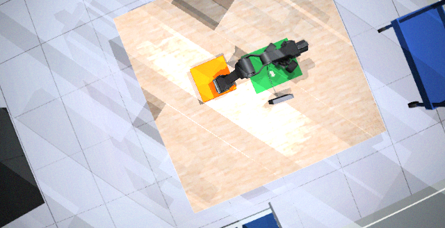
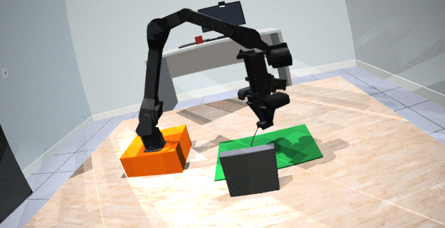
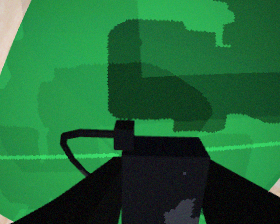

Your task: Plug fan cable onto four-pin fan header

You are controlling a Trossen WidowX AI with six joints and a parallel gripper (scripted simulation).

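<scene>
Right now the black plug is 10 mm behind my gripper tip and 10 mm above it. Round my gripper tip: dark square fan (30 mm behind, 210 mm to the right, 20 mm below); then green board (10 mm behind, 10 mm to the right, 90 mm below).
</scene>
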